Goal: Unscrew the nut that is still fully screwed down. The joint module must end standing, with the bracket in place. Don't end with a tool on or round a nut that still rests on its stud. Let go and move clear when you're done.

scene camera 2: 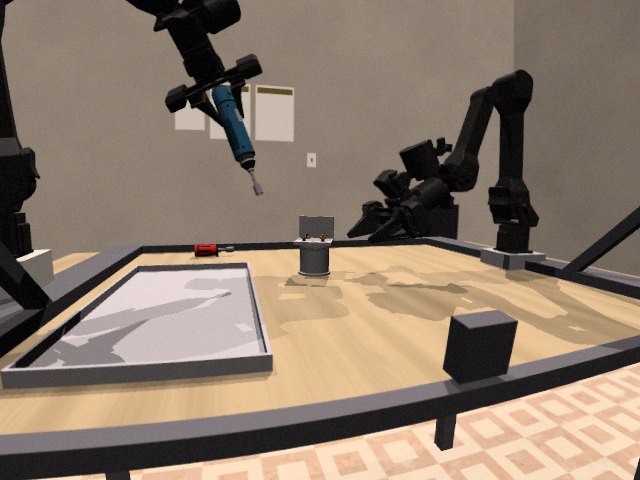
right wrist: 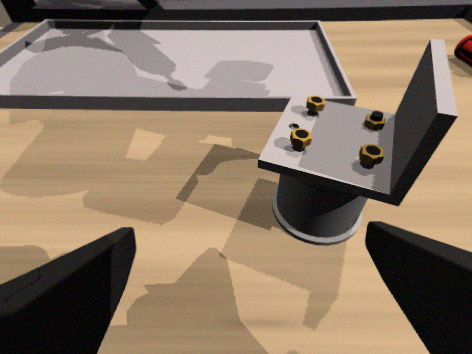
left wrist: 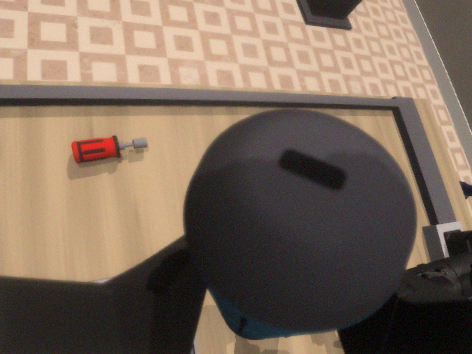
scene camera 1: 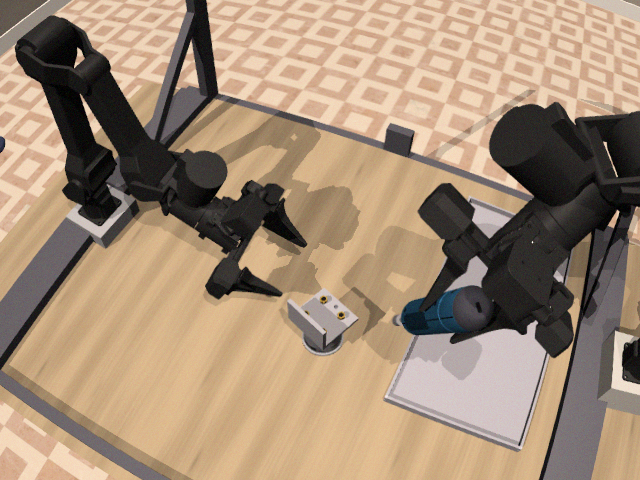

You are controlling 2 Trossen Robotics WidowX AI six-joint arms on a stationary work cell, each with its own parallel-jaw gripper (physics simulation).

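Places are measured from the left arm's base along level axes (x back, y right, z up), in centimetres.
Where they show: left gripper, fingertip midpoint: (scene camera 2: 233,122) (scene camera 1: 435,325); right gripper, fingertip midpoint: (scene camera 2: 357,238) (right wrist: 251,235) (scene camera 1: 294,270); right arm's base at its link origin: (scene camera 2: 512,251) (left wrist: 455,245) (scene camera 1: 99,207).
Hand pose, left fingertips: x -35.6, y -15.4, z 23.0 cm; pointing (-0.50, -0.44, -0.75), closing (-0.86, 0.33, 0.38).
Observation:
After its pixels a point has its place.
The joint module (scene camera 1: 322,348) (scene camera 2: 314,259) @(x -48.7, y -3.3, z -3.7 cm) (right wrist: 320,205) @(x -52.3, y -4.8, z -3.2 cm) stands upright with the angled bracket (scene camera 1: 305,321) @(x -51.2, y -9.1, z 3.2 cm) (scene camera 2: 316,226) @(x -51.1, y -8.5, z 2.0 cm) (right wrist: 336,137) @(x -49.8, y -5.9, z -0.3 cm) on top. In the right wrist view, one nut (right wrist: 374,122) @(x -49.4, y -8.1, z 0.2 cm) by the upright wall sits low, its stud poking above it. The other three nuts stand raised on their studs. My left gripper (scene camera 1: 439,324) @(x -35.6, y -15.4, z 23.0 cm) (scene camera 2: 232,122) @(x -35.6, y -15.4, z 23.0 cm) is shut on the blue power driver (scene camera 1: 436,312) @(x -36.0, y -15.6, z 25.7 cm) (scene camera 2: 235,129) @(x -35.4, y -10.8, z 20.7 cm) (left wrist: 260,327) @(x -32.0, y -14.4, z 28.4 cm), high above the table, tip slanting down, apart from the module. My right gripper (scene camera 1: 293,269) @(x -56.2, y -0.3, z 0.4 cm) (scene camera 2: 360,237) @(x -56.2, y -0.3, z 0.4 cm) (right wrist: 251,235) @(x -56.2, y -0.3, z 0.4 cm) is open and empty beside the module, fingers pointing towards it.
A grey tray (scene camera 1: 452,423) @(x -27.4, y -14.3, z -5.3 cm) (scene camera 2: 206,363) @(x -27.6, y 27.9, z -5.6 cm) (right wrist: 200,103) @(x -36.2, y 2.4, z -6.0 cm) lies beside the module, partly under my left arm in scene camera 1. A red hand nut driver (scene camera 2: 205,250) @(x -30.1, y -29.6, z -5.2 cm) (left wrist: 97,149) @(x -30.4, y -30.5, z -4.1 cm) (right wrist: 467,50) @(x -29.5, y -29.6, z -5.1 cm) lies on the table near the frame edge. A dark block (scene camera 1: 399,139) @(x -48.5, y 35.4, z -2.6 cm) (scene camera 2: 479,347) @(x -47.4, y 37.6, z -3.2 cm) stands on the frame rail.

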